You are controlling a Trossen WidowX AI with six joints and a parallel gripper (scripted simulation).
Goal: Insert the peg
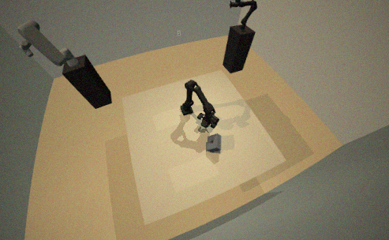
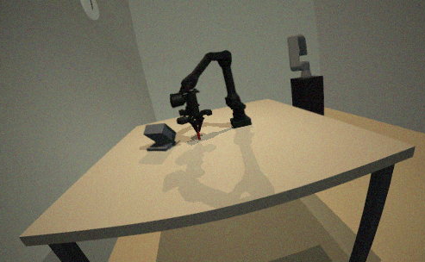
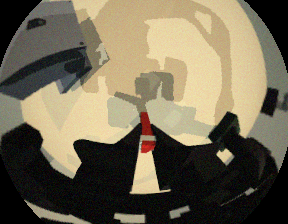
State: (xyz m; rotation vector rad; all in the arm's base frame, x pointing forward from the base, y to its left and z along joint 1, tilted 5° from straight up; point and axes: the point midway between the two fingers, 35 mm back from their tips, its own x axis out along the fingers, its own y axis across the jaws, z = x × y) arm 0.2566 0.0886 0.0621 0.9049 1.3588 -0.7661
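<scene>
Now: gripper tip 20 cm short of the grey sloped panel, 3 cm to the left of it and 3 cm below it. The rest, counted from my gripper tip: red peg: 2 cm above.
</scene>
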